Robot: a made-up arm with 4 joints.
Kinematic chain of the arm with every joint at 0, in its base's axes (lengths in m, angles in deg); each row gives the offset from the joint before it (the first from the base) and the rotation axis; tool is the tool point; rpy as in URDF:
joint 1: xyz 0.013 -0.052 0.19 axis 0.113 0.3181 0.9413
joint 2: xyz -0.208 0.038 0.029 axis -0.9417 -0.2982 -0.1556
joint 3: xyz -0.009 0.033 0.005 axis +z
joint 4: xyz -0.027 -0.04 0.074 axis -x
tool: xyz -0.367 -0.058 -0.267 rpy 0 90 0
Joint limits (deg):
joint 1: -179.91..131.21
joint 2: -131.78..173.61
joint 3: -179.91..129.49
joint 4: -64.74..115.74
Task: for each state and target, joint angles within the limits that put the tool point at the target. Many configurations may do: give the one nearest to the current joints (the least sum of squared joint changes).
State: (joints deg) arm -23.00 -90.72 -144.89 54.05
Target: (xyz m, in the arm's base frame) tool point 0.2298 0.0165 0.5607
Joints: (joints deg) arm -61.06 -76.40 -177.70 71.52
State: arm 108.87 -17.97 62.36 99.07
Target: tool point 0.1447 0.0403 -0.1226
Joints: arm 115.09 -40.19 82.60 83.65
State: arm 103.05 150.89 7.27 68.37
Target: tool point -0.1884 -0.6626 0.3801
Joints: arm 99.45 173.14 29.89 70.39
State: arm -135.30 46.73 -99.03 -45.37
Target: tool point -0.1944 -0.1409 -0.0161
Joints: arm -137.09 107.67 -101.33 -30.46
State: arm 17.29 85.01 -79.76 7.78
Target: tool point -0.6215 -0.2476 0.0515
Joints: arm 22.80 57.47 -40.46 48.40
